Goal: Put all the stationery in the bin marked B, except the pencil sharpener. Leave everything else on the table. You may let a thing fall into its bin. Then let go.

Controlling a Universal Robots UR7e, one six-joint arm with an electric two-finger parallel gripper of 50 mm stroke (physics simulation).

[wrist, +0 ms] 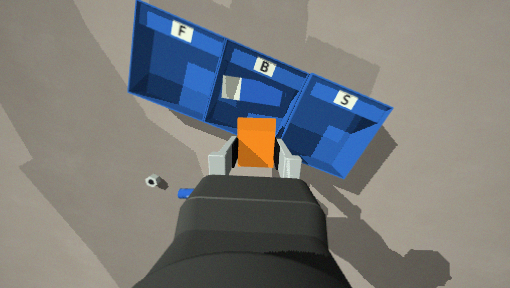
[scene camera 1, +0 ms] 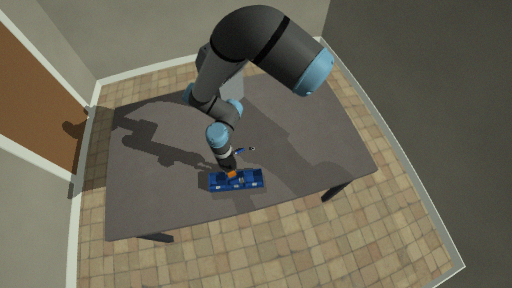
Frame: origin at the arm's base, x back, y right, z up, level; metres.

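Seen in the pictures: gripper, fingertip midpoint: [wrist: 256, 146].
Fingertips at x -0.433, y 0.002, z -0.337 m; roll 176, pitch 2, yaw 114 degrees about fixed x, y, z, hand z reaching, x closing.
A point is followed by its place in that frame.
An orange block [scene camera 1: 231, 174] @(y -0.004, x -0.456, z -0.330 m) [wrist: 256, 142] @(y 0.000, x -0.440, z -0.329 m) is held between the two fingers of my gripper [scene camera 1: 230, 171] @(y 0.002, x -0.433, z -0.337 m) [wrist: 256, 146] @(y 0.002, x -0.433, z -0.337 m). In the wrist view it overlaps the arm-side edge of the bin marked B [wrist: 286, 75] @(y -0.003, x -0.510, z -0.346 m), the middle compartment; its height above the bin is hard to tell. A blue eraser with a white end [scene camera 1: 241, 180] @(y -0.049, x -0.477, z -0.354 m) [wrist: 260, 92] @(y -0.019, x -0.485, z -0.354 m) lies inside bin B. The pencil sharpener does not show in either view.
Bin F [wrist: 200, 41] @(y -0.091, x -0.500, z -0.346 m) and bin S [wrist: 372, 112] @(y 0.087, x -0.517, z -0.339 m) flank bin B in one blue tray. A blue cylinder [scene camera 1: 240, 150] @(y -0.044, x -0.314, z -0.361 m) [wrist: 185, 193] @(y -0.055, x -0.311, z -0.362 m), partly hidden by the gripper body in the wrist view, and a small metal nut [wrist: 156, 177] @(y -0.104, x -0.309, z -0.369 m) lie on the table [scene camera 1: 310, 150] @(y -0.409, x -0.319, z -0.374 m).
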